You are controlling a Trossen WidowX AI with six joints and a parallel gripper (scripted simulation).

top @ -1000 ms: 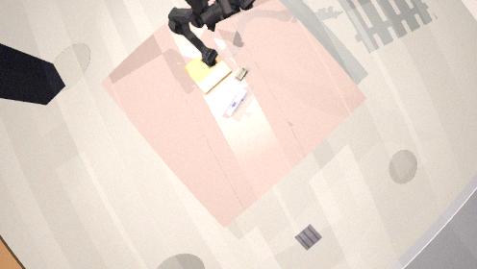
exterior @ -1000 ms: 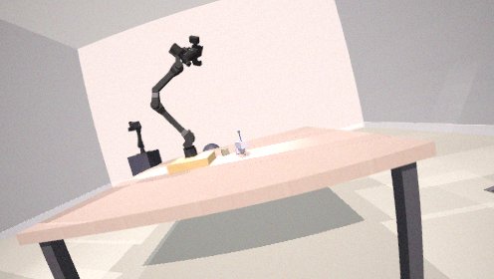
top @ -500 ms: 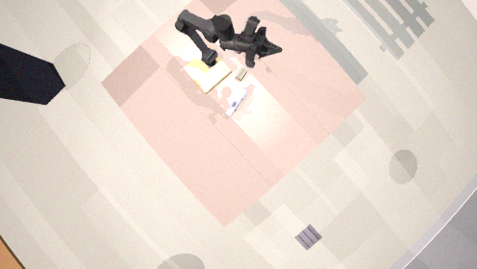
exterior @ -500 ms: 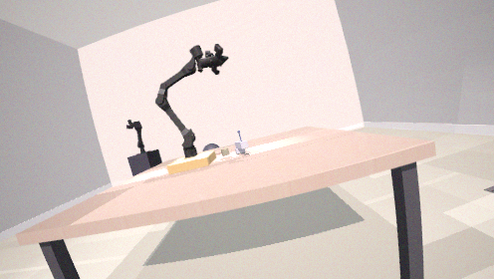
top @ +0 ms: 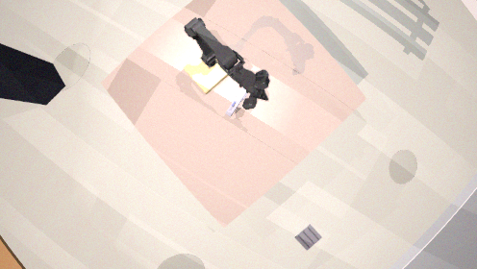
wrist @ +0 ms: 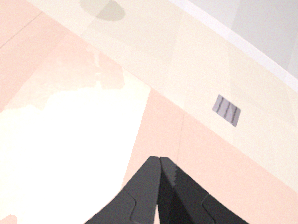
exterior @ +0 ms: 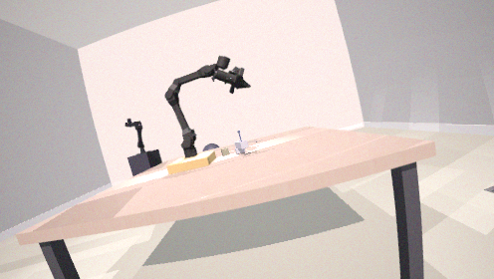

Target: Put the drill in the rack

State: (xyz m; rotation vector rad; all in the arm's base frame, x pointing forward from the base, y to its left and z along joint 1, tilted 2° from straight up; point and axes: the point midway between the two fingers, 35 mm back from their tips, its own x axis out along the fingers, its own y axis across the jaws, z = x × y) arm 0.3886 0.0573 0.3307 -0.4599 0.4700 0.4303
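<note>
Now: gripper tip 11 cm past the dark blue key, 11 cm to the left of it and 25 cm above it. The rest, counted from my gripper tip: dark block 25 cm behind, 5 cm to the left, 33 cm below; drill 13 cm behind, 7 cm to the right, 30 cm below.
</note>
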